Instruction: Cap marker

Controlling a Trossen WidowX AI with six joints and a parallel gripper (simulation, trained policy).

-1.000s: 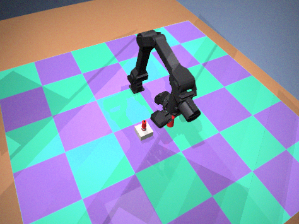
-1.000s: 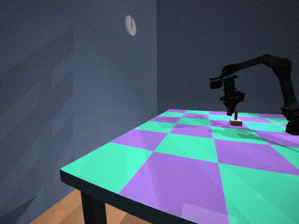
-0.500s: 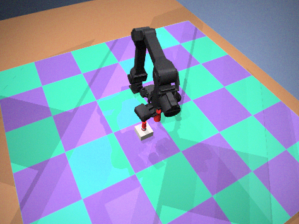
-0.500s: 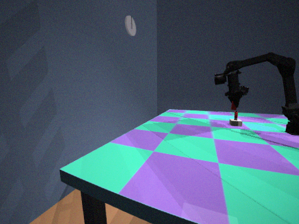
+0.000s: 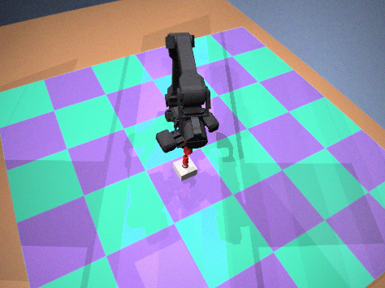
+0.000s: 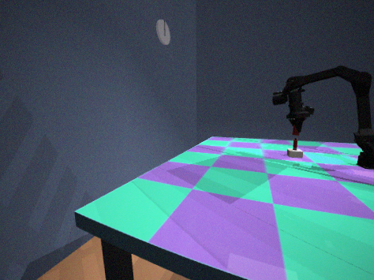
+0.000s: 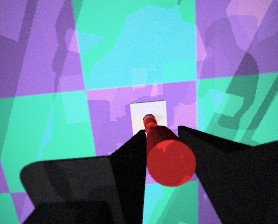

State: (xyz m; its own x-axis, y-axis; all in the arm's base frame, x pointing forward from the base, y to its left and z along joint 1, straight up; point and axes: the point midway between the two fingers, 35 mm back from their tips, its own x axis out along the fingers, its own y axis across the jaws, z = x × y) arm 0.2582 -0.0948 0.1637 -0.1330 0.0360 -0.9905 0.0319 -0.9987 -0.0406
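Right now my gripper tip is 11 cm above the white holder block and 1 cm short of it. From my gripper tip the other things lie so: red cap: 1 cm ahead, 1 cm above.
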